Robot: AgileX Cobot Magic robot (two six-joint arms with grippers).
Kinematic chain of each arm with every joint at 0, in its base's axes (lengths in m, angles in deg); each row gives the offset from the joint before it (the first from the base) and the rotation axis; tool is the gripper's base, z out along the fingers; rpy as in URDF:
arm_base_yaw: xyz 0 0 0.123 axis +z
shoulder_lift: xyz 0 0 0 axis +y
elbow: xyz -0.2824 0 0.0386 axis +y
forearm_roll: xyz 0.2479 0 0.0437 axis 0.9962 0 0.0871
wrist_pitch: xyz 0 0 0 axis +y
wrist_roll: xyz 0.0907 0 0.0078 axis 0.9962 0 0.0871
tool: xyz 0 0 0 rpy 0 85 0
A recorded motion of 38 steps. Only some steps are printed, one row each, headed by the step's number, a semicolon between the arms.
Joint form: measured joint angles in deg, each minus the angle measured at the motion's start. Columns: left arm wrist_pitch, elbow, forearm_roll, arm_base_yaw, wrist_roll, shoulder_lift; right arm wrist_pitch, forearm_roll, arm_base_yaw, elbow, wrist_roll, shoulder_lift.
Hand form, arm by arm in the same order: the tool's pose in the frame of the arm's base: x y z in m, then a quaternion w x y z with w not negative. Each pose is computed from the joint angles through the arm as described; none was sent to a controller.
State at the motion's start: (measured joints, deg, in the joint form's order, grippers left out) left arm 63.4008 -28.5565 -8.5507 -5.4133 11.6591 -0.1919; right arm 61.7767 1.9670 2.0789 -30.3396 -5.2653 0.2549
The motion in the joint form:
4: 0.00 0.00 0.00 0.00 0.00 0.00; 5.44 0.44 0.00 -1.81 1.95 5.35
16: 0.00 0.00 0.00 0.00 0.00 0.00; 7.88 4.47 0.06 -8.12 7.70 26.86
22: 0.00 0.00 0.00 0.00 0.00 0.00; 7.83 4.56 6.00 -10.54 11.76 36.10
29: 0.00 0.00 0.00 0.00 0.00 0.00; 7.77 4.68 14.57 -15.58 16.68 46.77
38: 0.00 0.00 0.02 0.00 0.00 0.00; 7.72 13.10 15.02 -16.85 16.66 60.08
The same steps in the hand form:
4: -0.0088 -0.0113 0.2738 0.50453 0.13256 0.85186 -0.04699; -0.0013 0.0035 0.2857 0.45664 -0.04346 0.88845 0.01602
16: -0.0088 -0.0113 0.2738 0.50453 0.13256 0.85186 -0.04699; 0.0544 0.0116 0.3051 0.31174 0.00441 0.94768 0.06860
22: -0.0088 -0.0113 0.2738 0.50453 0.13256 0.85186 -0.04699; 0.0821 0.0215 0.3062 0.24844 -0.00794 0.96453 0.08890
29: -0.0088 -0.0113 0.2738 0.50453 0.13256 0.85186 -0.04699; 0.1139 0.0444 0.3124 0.19034 -0.03622 0.97523 0.10670
38: -0.0088 -0.0113 0.2738 0.50453 0.13255 0.85187 -0.04682; 0.1511 0.0697 0.2876 0.07216 -0.01664 0.98600 0.14938

